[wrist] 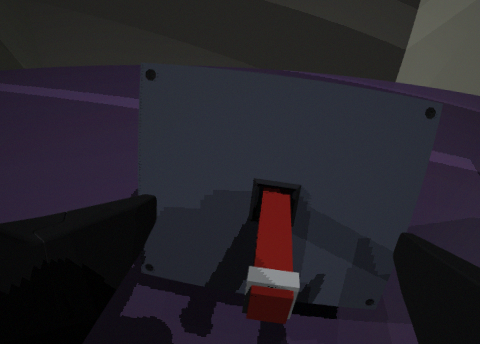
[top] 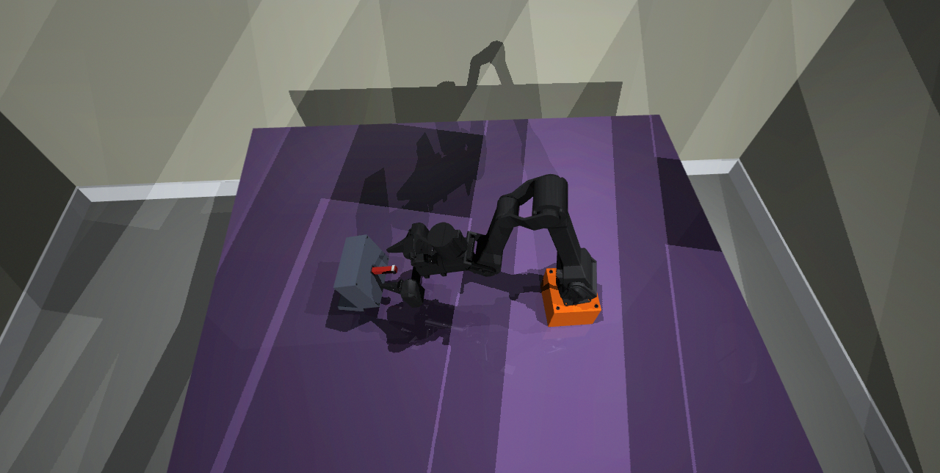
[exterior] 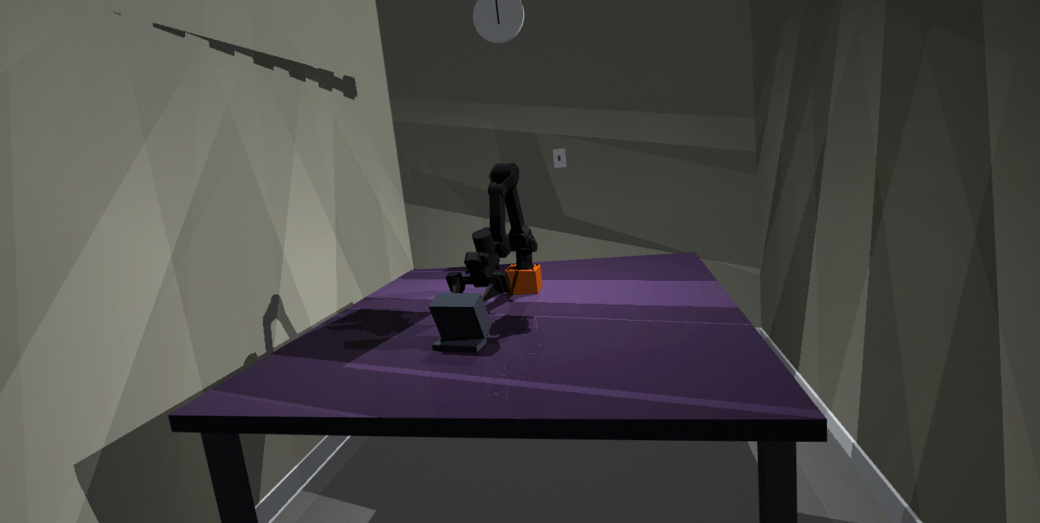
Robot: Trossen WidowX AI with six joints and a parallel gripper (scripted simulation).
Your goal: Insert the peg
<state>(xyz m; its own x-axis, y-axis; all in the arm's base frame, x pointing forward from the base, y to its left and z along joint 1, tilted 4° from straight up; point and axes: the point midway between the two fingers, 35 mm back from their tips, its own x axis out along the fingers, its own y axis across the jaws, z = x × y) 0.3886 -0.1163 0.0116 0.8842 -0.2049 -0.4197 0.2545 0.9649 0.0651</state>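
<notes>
Now: the red square peg 10 mm below my gripper tip and 10 mm behind it. The rest, counted from my gripper tip: foot (90 mm below, 70 mm ahead, 20 mm to the right); grey sloped panel (50 mm ahead, 20 mm below, 10 mm to the right).
</notes>
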